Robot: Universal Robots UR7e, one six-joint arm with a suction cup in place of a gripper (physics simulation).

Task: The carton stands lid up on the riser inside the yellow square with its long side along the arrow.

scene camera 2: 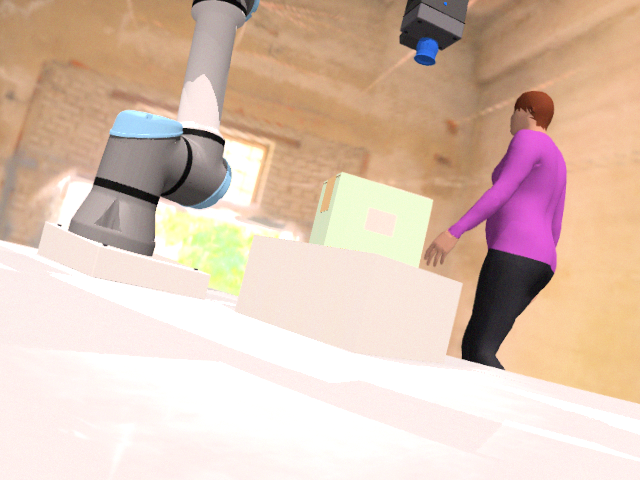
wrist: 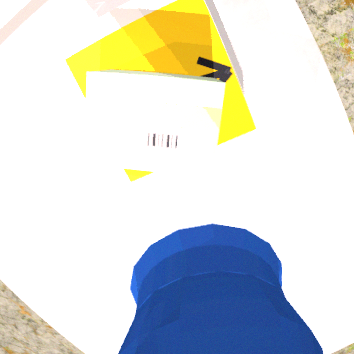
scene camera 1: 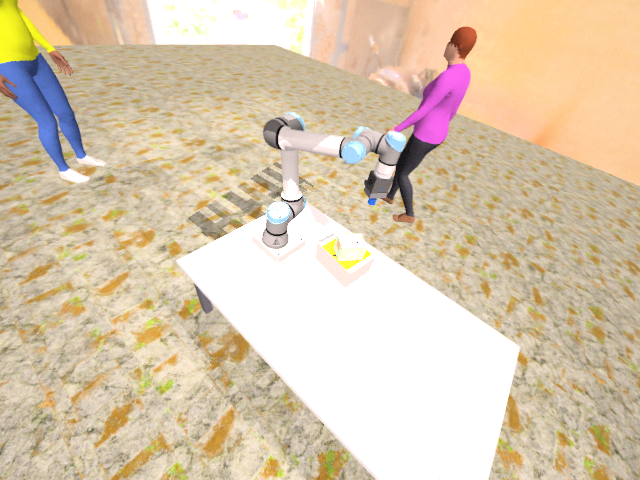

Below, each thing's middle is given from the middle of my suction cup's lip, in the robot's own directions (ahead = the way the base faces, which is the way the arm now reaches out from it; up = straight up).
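From my suction cup, the carton [scene camera 2: 353,213] is 4 cm to the right, 1 cm behind and 29 cm below. The riser [scene camera 2: 366,303] sits 2 cm to the right of my suction cup and 3 cm behind it, and it is 40 cm below it. Going by their middles, the carton is the nearest to my suction cup of the things named here.
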